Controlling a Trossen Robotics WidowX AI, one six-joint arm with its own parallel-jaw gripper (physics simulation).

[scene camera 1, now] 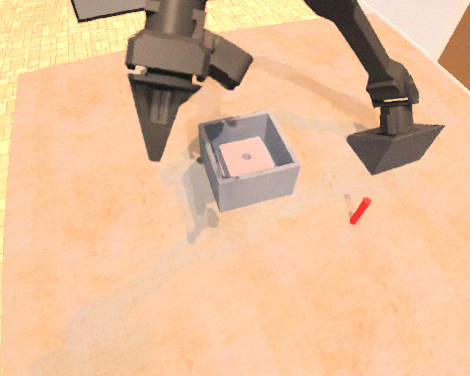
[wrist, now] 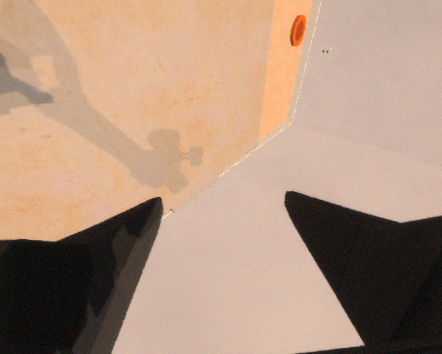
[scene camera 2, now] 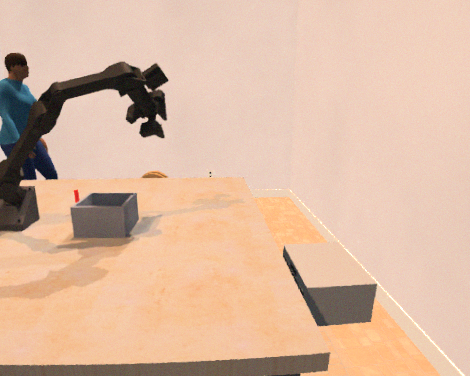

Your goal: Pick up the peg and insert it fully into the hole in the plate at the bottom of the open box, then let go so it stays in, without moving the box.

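Places are measured from the arm's base along level axes (x back, y right, z up), in metres.
Pixels of known places: gripper, between the fingertips: [scene camera 1: 155, 157] [wrist: 224, 200] [scene camera 2: 164, 128]; arm's base, origin of its link: [scene camera 1: 398, 132] [scene camera 2: 15, 197].
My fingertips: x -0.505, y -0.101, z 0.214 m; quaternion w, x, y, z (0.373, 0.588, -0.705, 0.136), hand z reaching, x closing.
Observation:
For each thing: its top centre in the pictures, then the offset to it from my fingertips. "pt": a spot on its surface instead. Level surfaces: height alone.
- red peg, centre of its top: [scene camera 1: 367, 200] [scene camera 2: 76, 190] dx +0.344, dy -0.022, dz -0.225 m
- grey open box, centre of its top: [scene camera 1: 247, 143] [scene camera 2: 105, 199] dx +0.175, dy +0.162, dz -0.207 m
- pale pink plate, centre of its top: [scene camera 1: 246, 155] dx +0.175, dy +0.162, dz -0.244 m
- small round hole, a spot on its surface: [scene camera 1: 246, 156] pt dx +0.179, dy +0.169, dz -0.257 m
- table, height of its surface: dz -0.305 m
The red peg [scene camera 1: 360, 211] [scene camera 2: 76, 196] stands upright on the table, apart from the box, near the arm's base. The grey open box [scene camera 1: 257, 187] [scene camera 2: 97, 222] sits upright on the table. In scene camera 1 a pale pink plate [scene camera 1: 260, 166] lies at its bottom, with a small round hole [scene camera 1: 246, 156] near the middle. My gripper [scene camera 1: 155, 158] [scene camera 2: 152, 134] [wrist: 224, 200] is open and empty, high above the table and away from the peg. In scene camera 1 one finger hides the other. The peg and box do not show clearly in the wrist view.
The arm's base [scene camera 1: 395, 150] [scene camera 2: 25, 212] stands on the table [scene camera 1: 200, 310] [scene camera 2: 200, 310], behind the peg in scene camera 1. A person [scene camera 2: 17, 107] stands beyond the table. A grey block [scene camera 2: 340, 302] is beside the table's right edge. The wrist view shows an orange disc [wrist: 298, 31] and arm shadows.

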